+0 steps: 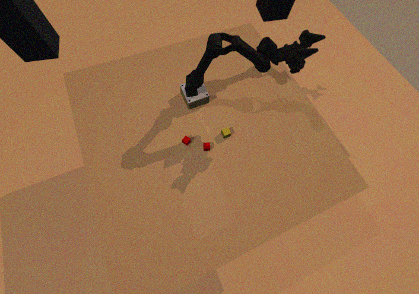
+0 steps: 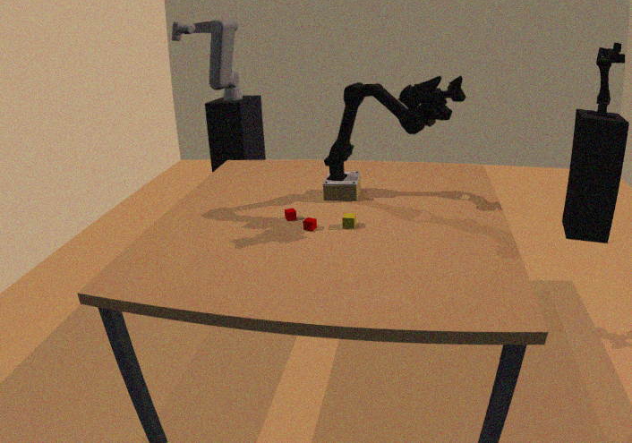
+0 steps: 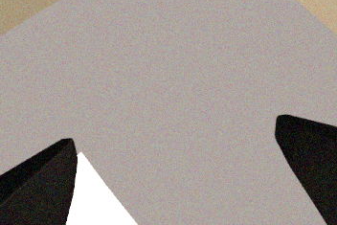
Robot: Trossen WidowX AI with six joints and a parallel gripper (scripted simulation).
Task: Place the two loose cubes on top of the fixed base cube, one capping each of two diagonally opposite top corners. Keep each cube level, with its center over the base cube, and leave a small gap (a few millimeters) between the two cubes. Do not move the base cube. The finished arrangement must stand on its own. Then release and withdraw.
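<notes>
Now: the yellow base cube 8 cm ahead of my gripper tip, 32 cm to the right of it and 49 cm below it.
</notes>
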